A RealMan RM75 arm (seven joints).
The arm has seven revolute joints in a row. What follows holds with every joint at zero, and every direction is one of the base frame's.
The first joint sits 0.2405 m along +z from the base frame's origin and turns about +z.
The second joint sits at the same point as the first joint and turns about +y.
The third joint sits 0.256 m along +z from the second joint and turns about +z.
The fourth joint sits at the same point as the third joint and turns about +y.
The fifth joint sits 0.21 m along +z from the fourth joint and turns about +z.
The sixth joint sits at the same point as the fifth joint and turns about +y.
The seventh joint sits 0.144 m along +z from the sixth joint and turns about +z.
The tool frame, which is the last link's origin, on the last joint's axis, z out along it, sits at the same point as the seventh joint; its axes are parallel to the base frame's.
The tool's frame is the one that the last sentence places.
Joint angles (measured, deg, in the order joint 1, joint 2, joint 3, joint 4, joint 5, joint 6, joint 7), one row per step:
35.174, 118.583, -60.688, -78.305, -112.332, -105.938, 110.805
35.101, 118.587, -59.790, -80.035, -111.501, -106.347, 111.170
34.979, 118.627, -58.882, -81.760, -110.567, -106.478, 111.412
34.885, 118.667, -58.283, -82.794, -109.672, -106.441, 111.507
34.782, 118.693, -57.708, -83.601, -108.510, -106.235, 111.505
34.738, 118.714, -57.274, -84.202, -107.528, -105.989, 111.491
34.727, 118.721, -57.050, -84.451, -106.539, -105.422, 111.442
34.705, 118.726, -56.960, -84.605, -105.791, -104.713, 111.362
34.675, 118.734, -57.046, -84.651, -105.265, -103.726, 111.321
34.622, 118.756, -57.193, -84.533, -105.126, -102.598, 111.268
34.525, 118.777, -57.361, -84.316, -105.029, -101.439, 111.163
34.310, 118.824, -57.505, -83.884, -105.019, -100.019, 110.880
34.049, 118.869, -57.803, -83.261, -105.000, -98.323, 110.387
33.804, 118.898, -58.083, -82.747, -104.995, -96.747, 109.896
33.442, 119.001, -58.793, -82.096, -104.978, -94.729, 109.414
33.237, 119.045, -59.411, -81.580, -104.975, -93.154, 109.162
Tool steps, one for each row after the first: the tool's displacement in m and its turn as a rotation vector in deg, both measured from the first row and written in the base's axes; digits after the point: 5 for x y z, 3 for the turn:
-0.00448, -0.00065, 0.00648, 1.115, 0.840, 0.836
-0.00904, -0.00112, 0.01292, 2.484, 1.841, 1.721
-0.01239, -0.00149, 0.01713, 3.395, 2.799, 2.356
-0.01581, -0.00171, 0.02116, 4.289, 4.049, 2.981
-0.01882, -0.00176, 0.02433, 5.022, 5.109, 3.515
-0.02165, -0.00110, 0.02642, 5.693, 6.228, 3.865
-0.02393, -0.00008, 0.02787, 6.387, 7.126, 4.090
-0.02585, 0.00159, 0.02855, 7.165, 7.853, 4.102
-0.02662, 0.00388, 0.02847, 7.999, 8.282, 3.815
-0.02681, 0.00626, 0.02816, 8.816, 8.679, 3.438
-0.02575, 0.00928, 0.02752, 9.837, 9.107, 2.821
-0.02422, 0.01278, 0.02620, 10.958, 9.537, 2.195
-0.02278, 0.01600, 0.02517, 12.062, 9.870, 1.688
-0.02122, 0.01940, 0.02233, 13.136, 10.183, 1.007
-0.02033, 0.02214, 0.02004, 13.903, 10.358, 0.457

